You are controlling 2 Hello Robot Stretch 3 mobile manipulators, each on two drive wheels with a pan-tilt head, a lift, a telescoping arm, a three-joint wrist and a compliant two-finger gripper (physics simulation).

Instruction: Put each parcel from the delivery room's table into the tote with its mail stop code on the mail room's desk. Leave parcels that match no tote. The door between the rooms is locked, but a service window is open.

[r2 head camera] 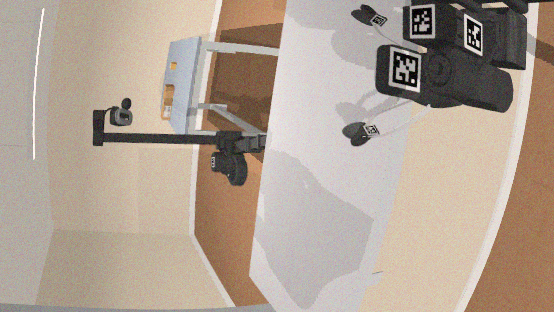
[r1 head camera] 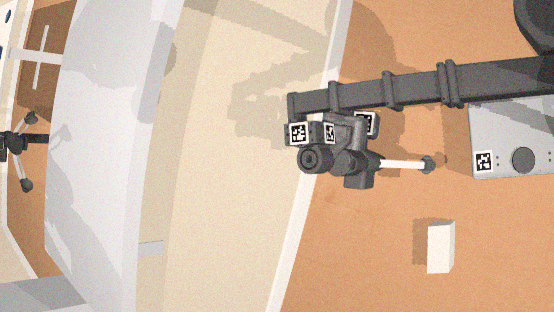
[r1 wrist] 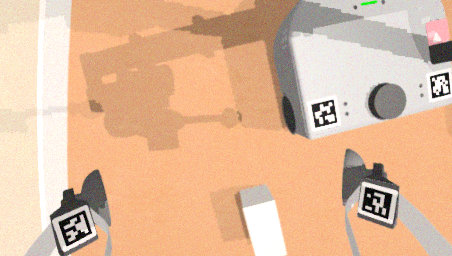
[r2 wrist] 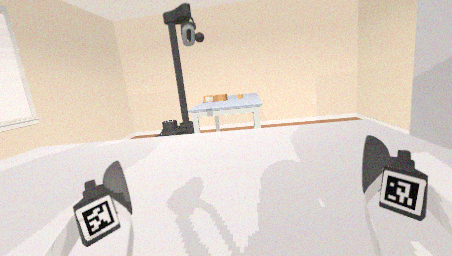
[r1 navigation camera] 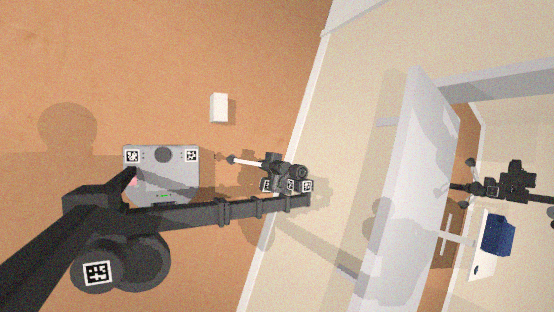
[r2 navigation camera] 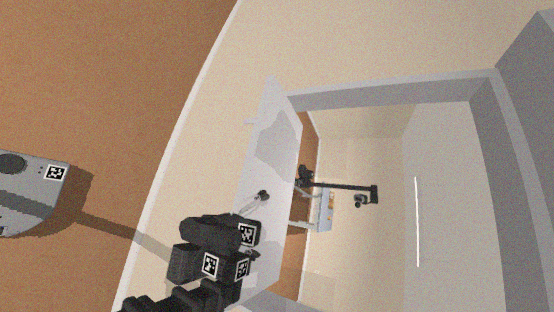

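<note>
A white parcel [r1 head camera: 439, 250] [r1 navigation camera: 219, 107] [r1 wrist: 265, 227] lies on the delivery room floor near r1's base. My r1 gripper [r1 wrist: 225, 187] points down with its fingers wide open and empty, above the floor between base and wall; the parcel shows lower down between the fingers in the wrist view. My r2 gripper [r1 head camera: 28, 151] [r1 navigation camera: 466, 183] [r2 head camera: 361, 75] [r2 navigation camera: 257, 225] [r2 wrist: 245, 175] is open and empty at the mail room side of the window sill. Orange-brown parcels [r2 head camera: 169, 95] [r2 wrist: 215, 98] lie on the delivery table [r2 head camera: 182, 65] [r2 wrist: 235, 104]. A blue tote [r1 navigation camera: 497, 235] stands on the white desk [r1 navigation camera: 482, 265]. No codes are readable.
The white window sill [r1 head camera: 100, 150] [r1 navigation camera: 400, 215] [r2 head camera: 310, 200] [r2 navigation camera: 270, 145] [r2 wrist: 320, 200] lies between the robots. r1's base [r1 head camera: 500, 130] [r1 navigation camera: 165, 172] [r1 wrist: 350, 60] stands beside the parcel. r1's mast [r2 head camera: 150, 138] [r2 wrist: 178, 75] shows left of the delivery table in the r2 wrist view.
</note>
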